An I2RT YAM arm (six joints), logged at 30 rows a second.
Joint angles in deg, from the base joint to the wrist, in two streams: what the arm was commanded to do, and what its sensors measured. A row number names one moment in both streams.
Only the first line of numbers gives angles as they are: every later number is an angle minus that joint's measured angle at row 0.
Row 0, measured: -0.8, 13.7, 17.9, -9.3, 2.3, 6.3
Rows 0 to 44, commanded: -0.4, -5.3, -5.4, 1.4, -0.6, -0.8; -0.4, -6.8, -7.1, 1.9, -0.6, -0.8; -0.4, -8.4, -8.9, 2.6, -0.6, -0.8; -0.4, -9.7, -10.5, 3.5, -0.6, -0.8; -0.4, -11.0, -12.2, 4.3, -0.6, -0.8; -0.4, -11.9, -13.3, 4.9, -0.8, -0.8; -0.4, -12.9, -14.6, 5.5, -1.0, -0.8; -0.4, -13.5, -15.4, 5.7, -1.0, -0.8; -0.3, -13.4, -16.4, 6.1, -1.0, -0.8; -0.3, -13.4, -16.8, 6.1, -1.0, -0.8; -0.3, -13.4, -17.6, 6.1, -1.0, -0.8; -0.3, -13.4, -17.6, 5.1, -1.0, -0.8; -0.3, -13.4, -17.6, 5.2, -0.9, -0.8; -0.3, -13.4, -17.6, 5.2, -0.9, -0.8; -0.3, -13.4, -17.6, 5.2, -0.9, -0.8; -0.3, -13.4, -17.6, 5.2, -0.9, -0.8; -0.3, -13.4, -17.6, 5.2, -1.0, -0.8; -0.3, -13.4, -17.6, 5.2, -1.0, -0.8; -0.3, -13.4, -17.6, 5.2, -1.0, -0.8; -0.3, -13.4, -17.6, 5.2, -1.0, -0.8; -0.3, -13.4, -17.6, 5.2, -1.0, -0.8; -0.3, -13.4, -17.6, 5.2, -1.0, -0.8; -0.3, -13.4, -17.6, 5.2, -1.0, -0.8; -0.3, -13.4, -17.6, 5.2, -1.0, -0.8; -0.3, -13.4, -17.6, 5.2, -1.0, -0.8; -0.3, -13.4, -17.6, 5.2, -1.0, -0.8; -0.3, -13.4, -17.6, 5.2, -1.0, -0.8; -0.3, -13.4, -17.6, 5.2, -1.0, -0.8; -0.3, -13.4, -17.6, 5.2, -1.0, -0.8; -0.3, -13.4, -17.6, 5.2, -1.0, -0.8; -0.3, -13.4, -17.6, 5.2, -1.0, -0.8; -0.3, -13.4, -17.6, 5.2, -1.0, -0.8; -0.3, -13.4, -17.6, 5.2, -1.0, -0.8; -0.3, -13.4, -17.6, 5.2, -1.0, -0.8; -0.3, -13.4, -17.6, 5.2, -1.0, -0.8; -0.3, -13.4, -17.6, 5.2, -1.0, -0.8; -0.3, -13.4, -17.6, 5.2, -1.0, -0.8; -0.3, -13.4, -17.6, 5.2, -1.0, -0.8; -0.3, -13.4, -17.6, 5.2, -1.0, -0.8; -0.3, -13.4, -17.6, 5.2, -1.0, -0.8; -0.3, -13.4, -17.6, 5.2, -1.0, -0.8; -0.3, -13.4, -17.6, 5.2, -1.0, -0.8; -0.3, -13.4, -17.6, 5.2, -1.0, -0.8; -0.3, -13.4, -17.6, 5.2, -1.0, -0.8; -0.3, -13.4, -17.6, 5.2, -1.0, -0.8
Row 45, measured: 0.0, -13.0, -17.4, 5.3, -0.6, -0.1
